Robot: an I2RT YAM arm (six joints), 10 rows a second.
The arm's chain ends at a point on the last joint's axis. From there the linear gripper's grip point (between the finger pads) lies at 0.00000 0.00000 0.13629 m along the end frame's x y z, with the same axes.
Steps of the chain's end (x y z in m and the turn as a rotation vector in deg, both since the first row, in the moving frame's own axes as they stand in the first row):
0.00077 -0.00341 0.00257 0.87 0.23 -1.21
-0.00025 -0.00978 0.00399 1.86 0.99 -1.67
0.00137 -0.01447 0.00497 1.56 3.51 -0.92
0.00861 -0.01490 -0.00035 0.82 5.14 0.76
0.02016 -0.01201 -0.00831 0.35 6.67 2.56
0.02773 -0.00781 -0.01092 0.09 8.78 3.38
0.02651 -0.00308 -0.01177 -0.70 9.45 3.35
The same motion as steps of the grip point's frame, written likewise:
0.00130 -0.00549 0.00255 0.87 0.23 -1.21
0.00204 -0.01424 0.00390 1.86 0.99 -1.67
0.00968 -0.01824 0.00466 1.56 3.51 -0.92
0.02083 -0.01677 -0.00091 0.82 5.14 0.76
0.03600 -0.01249 -0.00923 0.35 6.67 2.56
0.04853 -0.00741 -0.01252 0.09 8.78 3.38
0.04883 -0.00077 -0.01363 -0.70 9.45 3.35

